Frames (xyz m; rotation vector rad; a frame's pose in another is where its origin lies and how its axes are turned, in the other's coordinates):
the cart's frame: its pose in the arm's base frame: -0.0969 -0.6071 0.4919 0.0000 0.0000 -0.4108
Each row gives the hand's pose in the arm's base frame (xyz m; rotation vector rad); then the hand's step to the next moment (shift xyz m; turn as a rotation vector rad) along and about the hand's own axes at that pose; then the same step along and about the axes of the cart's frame.
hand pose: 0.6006 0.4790 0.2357 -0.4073 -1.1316 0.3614
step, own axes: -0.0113 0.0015 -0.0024 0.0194 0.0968 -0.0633
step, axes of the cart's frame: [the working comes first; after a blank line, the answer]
step, axes of the arm's base frame: -0.0022 -0.0044 -0.0106 0.0588 0.0853 -0.0550

-0.0003 -0.0049 -0.0106 0.0198 0.1016 -0.0550
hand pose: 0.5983 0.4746 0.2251 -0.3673 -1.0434 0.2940
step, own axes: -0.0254 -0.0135 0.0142 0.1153 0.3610 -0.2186
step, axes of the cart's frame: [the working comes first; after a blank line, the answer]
step, axes of the arm's base frame: -0.0237 -0.0203 -0.0076 0.2242 0.3381 -0.1638

-0.0136 -0.0280 -0.0076 0.0705 0.3995 -0.1638
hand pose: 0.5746 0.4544 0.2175 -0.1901 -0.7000 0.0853
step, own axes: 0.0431 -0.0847 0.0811 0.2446 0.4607 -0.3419
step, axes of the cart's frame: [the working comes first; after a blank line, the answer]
step, axes of the arm's base frame: -0.0184 -0.0651 0.1050 0.4011 0.4362 -0.1945

0.0091 -0.0670 0.1050 0.1936 0.5600 -0.1945
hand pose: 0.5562 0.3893 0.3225 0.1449 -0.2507 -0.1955
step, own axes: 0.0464 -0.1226 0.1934 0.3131 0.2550 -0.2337
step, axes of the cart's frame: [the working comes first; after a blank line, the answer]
step, axes of the arm's base frame: -0.0274 -0.1515 0.1757 0.4024 0.2094 -0.1091

0.0354 -0.1498 0.1757 0.2853 0.3527 -0.1091
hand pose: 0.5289 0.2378 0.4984 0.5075 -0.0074 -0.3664
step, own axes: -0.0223 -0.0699 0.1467 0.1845 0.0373 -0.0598
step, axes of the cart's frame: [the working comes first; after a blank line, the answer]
step, axes of the arm's base frame: -0.0589 -0.1184 0.0970 0.1910 -0.0051 -0.0499

-0.0067 -0.1321 0.0970 0.1772 0.0717 -0.0499
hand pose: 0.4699 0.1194 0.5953 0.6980 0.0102 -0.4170
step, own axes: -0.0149 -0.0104 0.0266 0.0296 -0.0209 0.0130
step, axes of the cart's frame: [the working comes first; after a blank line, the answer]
step, axes of the arm's base frame: -0.0210 -0.0183 0.0162 0.0176 -0.0334 -0.0073

-0.0120 -0.0252 0.0162 0.0295 -0.0236 -0.0073
